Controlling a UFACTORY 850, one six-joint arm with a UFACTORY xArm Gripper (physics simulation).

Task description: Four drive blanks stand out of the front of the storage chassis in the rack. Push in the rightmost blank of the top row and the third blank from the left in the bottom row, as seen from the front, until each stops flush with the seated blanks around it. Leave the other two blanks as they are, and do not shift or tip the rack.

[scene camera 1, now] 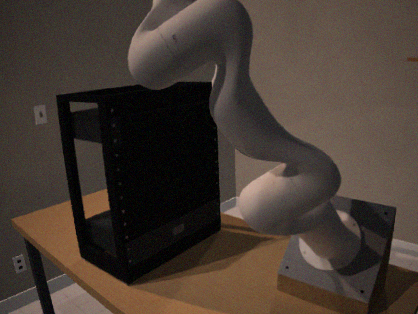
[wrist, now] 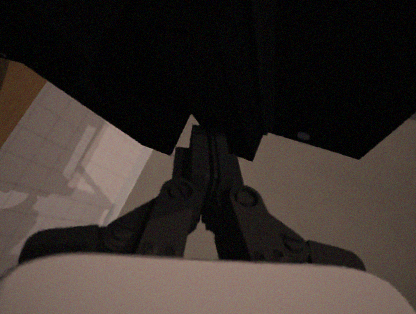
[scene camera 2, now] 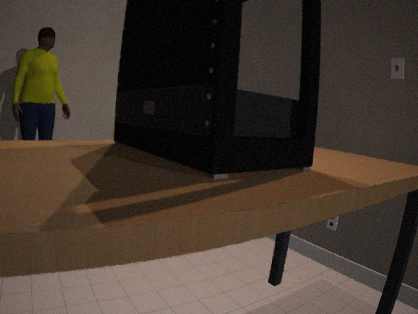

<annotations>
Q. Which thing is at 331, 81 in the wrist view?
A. A black rack.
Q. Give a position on a black rack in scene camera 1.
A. At 160, 147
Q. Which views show the black rack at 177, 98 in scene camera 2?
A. Scene camera 1, the wrist view and scene camera 2: all of them.
</annotations>
